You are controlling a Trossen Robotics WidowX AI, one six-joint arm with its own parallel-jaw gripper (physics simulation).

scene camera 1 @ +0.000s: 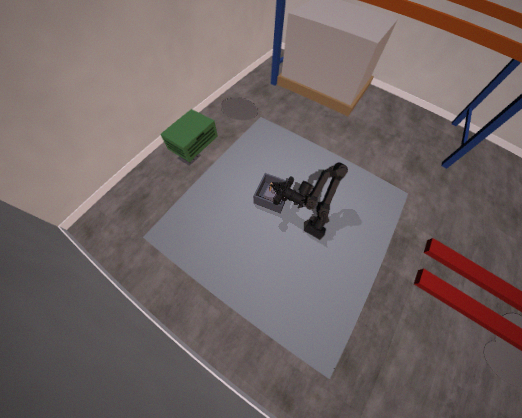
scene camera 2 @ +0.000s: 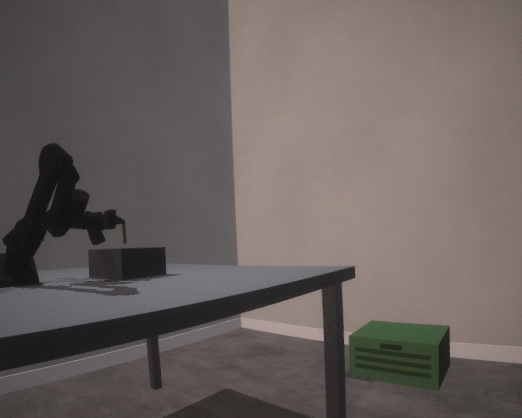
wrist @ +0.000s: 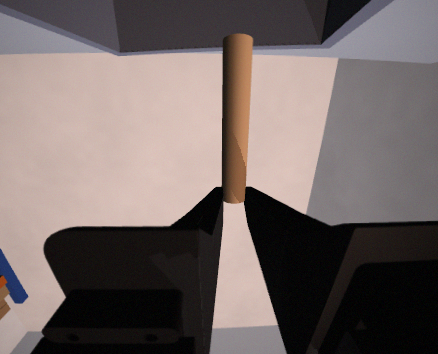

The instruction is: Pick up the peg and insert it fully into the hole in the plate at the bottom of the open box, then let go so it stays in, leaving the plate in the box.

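Pixels of known places: gripper, between the fingertips: (scene camera 1: pixel 271 183) (scene camera 2: pixel 123 221) (wrist: pixel 233 194); arm's base, origin of its link: (scene camera 1: pixel 316 227) (scene camera 2: pixel 15 264).
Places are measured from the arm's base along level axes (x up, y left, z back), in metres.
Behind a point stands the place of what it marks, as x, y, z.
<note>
The orange-brown peg (scene camera 1: pixel 271 187) @(0.100, -0.005, -0.348) (scene camera 2: pixel 124 232) @(0.095, -0.014, -0.354) (wrist: pixel 237 115) @(0.088, -0.008, -0.348) is a slim cylinder held near its upper end. My gripper (scene camera 2: pixel 121 220) @(0.133, -0.007, -0.354) (wrist: pixel 233 194) @(0.133, -0.007, -0.354) is shut on it. In scene camera 2 the peg hangs nearly upright, and its lower end is a little above the rim level of the box. The open dark grey box (scene camera 1: pixel 267 204) @(-0.004, 0.056, -0.327) (scene camera 2: pixel 143 263) @(-0.013, -0.130, -0.368) (wrist: pixel 215 25) @(0.023, -0.013, -0.433) stands on the table. In scene camera 1 the peg and fingertips appear over the box opening. A pale part of the plate (scene camera 1: pixel 268 195) @(-0.002, 0.000, -0.359) shows inside the box; its hole cannot be made out.
The arm (scene camera 1: pixel 327 192) @(0.172, -0.132, -0.059) (scene camera 2: pixel 47 187) @(0.204, -0.201, -0.055) stands on the blue-grey table (scene camera 1: pixel 260 265) @(-0.060, 0.376, -0.141) (scene camera 2: pixel 225 282) @(-0.060, -0.468, -0.431), to one side of the box. A green crate (scene camera 1: pixel 190 132) (scene camera 2: pixel 400 355) stands on the floor. Scene camera 1 also shows a large pale block (scene camera 1: pixel 335 52) and two red beams (scene camera 1: pixel 470 265) (scene camera 1: pixel 465 300) beyond the table.
</note>
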